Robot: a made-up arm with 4 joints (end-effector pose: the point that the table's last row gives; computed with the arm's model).
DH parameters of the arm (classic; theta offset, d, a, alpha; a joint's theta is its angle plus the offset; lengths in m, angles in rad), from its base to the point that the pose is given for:
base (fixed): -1.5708 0.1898 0 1.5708
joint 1: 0 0.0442 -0.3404 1.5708
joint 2: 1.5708 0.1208 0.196 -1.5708
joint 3: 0 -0.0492 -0.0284 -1.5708
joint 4: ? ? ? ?
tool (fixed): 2.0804 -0.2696 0 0
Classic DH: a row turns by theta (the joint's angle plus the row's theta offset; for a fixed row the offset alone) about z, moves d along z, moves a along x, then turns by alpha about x.
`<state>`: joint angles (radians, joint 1 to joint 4).
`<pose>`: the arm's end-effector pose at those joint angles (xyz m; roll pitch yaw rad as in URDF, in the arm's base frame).
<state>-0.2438 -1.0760 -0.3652 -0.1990</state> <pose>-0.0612 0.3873 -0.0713 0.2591 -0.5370 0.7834</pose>
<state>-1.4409 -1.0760 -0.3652 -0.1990</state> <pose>-0.0612 0.3845 0.4550 1.8639 -0.8500 -0.3966</pose>
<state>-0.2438 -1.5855 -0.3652 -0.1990</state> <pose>-0.0455 0.3827 -0.0724 0.1328 -0.5961 1.3463</pose>
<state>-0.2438 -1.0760 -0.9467 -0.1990</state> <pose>-0.0150 0.4397 0.0727 0.6379 -1.0572 0.4329</pose>
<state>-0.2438 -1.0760 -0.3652 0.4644</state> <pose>-0.0934 0.3658 -0.0916 -0.1689 -0.5688 1.5680</pose>
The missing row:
joint 4: 1.0612 0 -0.0672 0
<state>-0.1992 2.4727 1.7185 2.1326</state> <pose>0.2816 0.6604 0.2794 1.8615 -0.3849 -1.0474</pose>
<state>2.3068 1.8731 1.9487 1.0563</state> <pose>0.0959 -0.5228 -0.3647 -0.2251 -0.3797 -0.3078</pose>
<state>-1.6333 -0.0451 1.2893 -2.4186</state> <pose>-0.4817 0.2233 0.4098 -1.5338 0.7953 -1.8283</pose>
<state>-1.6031 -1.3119 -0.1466 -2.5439</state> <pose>0.0367 0.3761 0.3941 2.0618 1.1949 0.4236</pose>
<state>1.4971 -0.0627 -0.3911 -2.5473</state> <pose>-0.0985 -0.3398 -0.0565 1.4576 -0.6211 -2.6835</pose>
